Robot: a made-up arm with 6 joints. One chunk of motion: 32 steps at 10 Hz.
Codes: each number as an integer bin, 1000 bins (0 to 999) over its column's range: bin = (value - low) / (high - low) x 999, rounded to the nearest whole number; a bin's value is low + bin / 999 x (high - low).
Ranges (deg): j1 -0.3..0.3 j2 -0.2..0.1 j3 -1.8..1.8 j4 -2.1..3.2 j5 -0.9..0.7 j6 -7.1..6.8
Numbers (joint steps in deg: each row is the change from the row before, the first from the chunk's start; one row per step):
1: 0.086 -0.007 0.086 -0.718 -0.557 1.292
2: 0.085 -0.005 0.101 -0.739 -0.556 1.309
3: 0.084 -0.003 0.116 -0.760 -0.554 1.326
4: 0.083 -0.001 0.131 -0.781 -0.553 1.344
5: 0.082 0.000 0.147 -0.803 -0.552 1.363
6: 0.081 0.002 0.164 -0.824 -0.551 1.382
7: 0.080 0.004 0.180 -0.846 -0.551 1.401
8: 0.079 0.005 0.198 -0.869 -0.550 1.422
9: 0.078 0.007 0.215 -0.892 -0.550 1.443
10: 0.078 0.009 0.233 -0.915 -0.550 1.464
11: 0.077 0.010 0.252 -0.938 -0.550 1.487
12: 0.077 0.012 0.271 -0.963 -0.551 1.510
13: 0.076 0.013 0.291 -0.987 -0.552 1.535
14: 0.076 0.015 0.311 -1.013 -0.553 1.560
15: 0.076 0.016 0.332 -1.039 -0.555 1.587
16: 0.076 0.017 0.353 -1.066 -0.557 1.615
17: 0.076 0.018 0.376 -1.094 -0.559 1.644
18: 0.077 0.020 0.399 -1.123 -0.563 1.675
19: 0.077 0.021 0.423 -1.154 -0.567 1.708
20: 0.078 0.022 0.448 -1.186 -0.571 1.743
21: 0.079 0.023 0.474 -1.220 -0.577 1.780
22: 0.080 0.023 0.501 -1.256 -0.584 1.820
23: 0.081 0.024 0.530 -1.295 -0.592 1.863
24: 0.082 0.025 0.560 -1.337 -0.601 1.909
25: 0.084 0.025 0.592 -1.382 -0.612 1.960
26: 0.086 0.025 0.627 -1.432 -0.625 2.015
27: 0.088 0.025 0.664 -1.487 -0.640 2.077
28: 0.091 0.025 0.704 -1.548 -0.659 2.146
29: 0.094 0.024 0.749 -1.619 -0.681 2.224
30: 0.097 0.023 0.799 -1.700 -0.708 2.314
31: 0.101 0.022 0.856 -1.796 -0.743 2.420
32: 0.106 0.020 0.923 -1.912 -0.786 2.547
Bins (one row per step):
1: 643 643 523 260 214 603
2: 641 649 528 257 215 604
3: 639 656 532 253 216 606
4: 638 663 536 249 217 607
5: 636 666 540 244 217 608
6: 634 673 545 241 218 610
7: 633 679 549 236 218 611
8: 631 683 554 232 219 612
9: 629 689 559 228 219 614
10: 629 696 564 223 219 615
11: 628 699 569 219 219 617
12: 628 706 575 214 218 619
13: 626 709 580 210 217 621
14: 626 716 586 205 217 622
15: 626 719 592 200 215 624
16: 626 723 597 195 214 626
17: 626 726 604 190 213 628
18: 628 733 610 184 210 631
19: 628 736 617 178 208 633
20: 629 739 624 172 205 636
21: 631 743 631 166 202 638
22: 633 743 639 159 197 641
23: 634 746 647 152 192 644
24: 636 749 655 144 187 647
25: 639 749 664 135 180 651
26: 643 749 673 126 172 655
27: 646 749 684 116 162 660
28: 651 749 695 104 150 665
29: 656 746 707 91 137 670
30: 661 743 721 75 120 677
31: 668 739 737 57 98 684
32: 676 733 756 35 71 693

